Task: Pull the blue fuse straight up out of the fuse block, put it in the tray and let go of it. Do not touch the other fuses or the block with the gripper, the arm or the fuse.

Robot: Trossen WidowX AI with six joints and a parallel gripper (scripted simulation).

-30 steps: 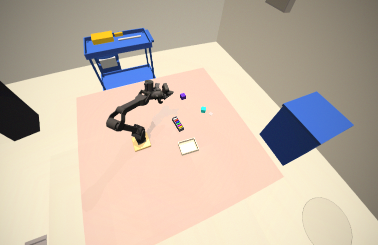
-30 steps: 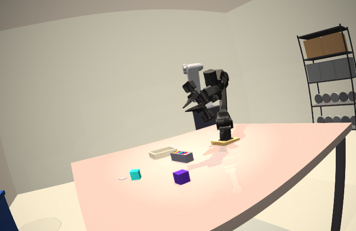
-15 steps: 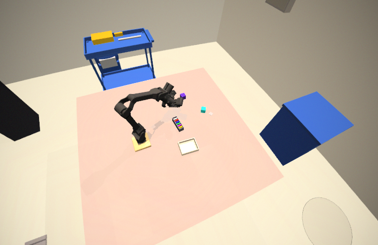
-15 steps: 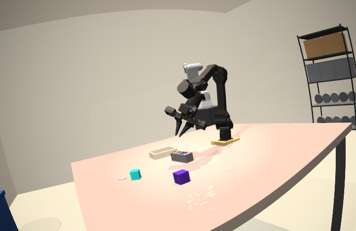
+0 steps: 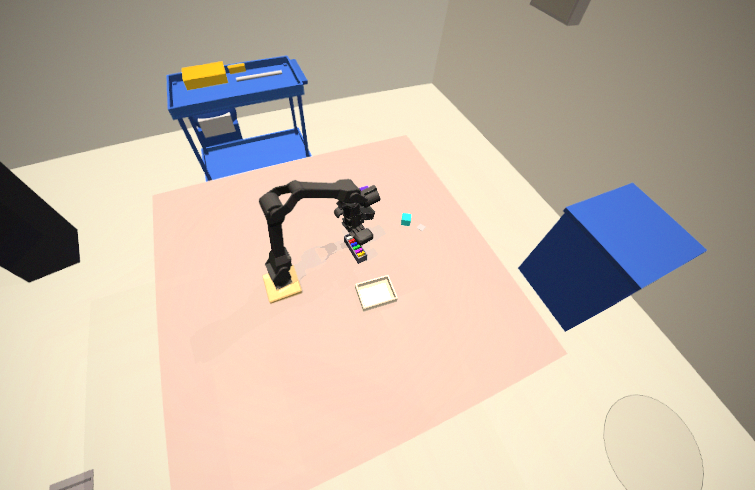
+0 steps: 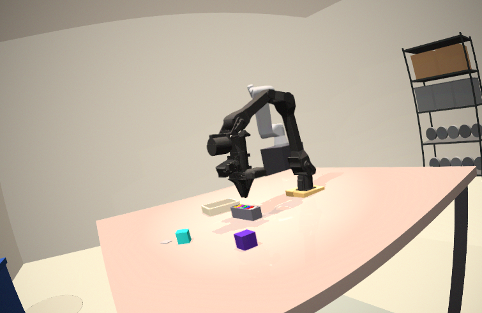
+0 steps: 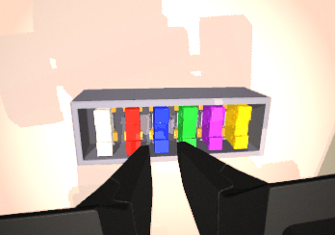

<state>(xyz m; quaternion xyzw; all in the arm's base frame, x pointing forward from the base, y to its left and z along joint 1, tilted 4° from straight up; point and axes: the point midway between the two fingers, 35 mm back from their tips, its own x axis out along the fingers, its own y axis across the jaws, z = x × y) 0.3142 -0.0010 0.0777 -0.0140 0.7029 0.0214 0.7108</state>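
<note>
Now: the blue fuse 5 cm below my gripper tip. The rest, counted from my gripper tip: white fuse: 5 cm below, 3 cm to the left; then red fuse: 5 cm below, 1 cm to the left; then green fuse: 5 cm below, 2 cm to the right.
</note>
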